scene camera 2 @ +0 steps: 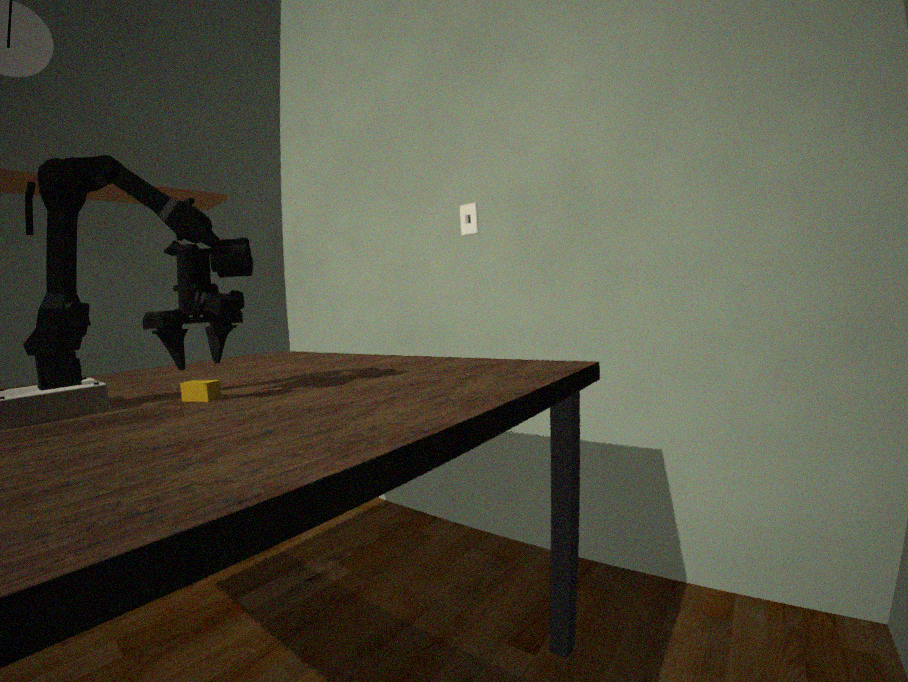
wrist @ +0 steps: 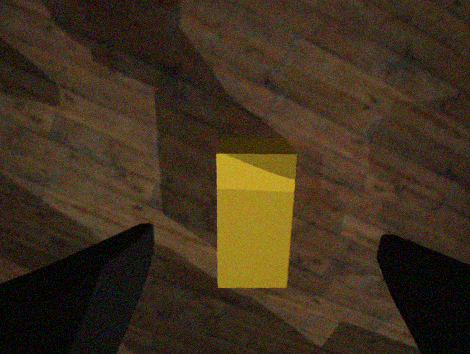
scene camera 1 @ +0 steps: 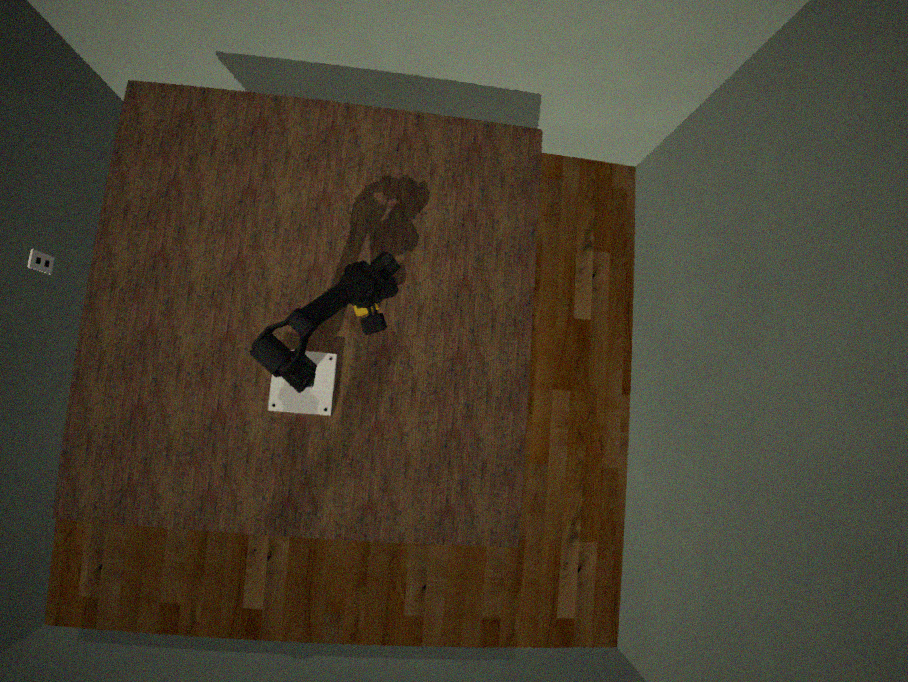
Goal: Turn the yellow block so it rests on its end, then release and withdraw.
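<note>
The yellow block lies flat on its long side on the brown table. In scene camera 1 the arm partly covers it. In the wrist view its long side runs up and down the picture, and part of its upper face is in shade. My gripper is open and empty, pointing down. Its fingertips are a little above the block and apart from it, one to each side in the wrist view.
The arm's pale base plate is fixed to the wooden table, close to the block. The arm's shadow falls across the table beyond the block. The table's dark edge runs along the near side in scene camera 2.
</note>
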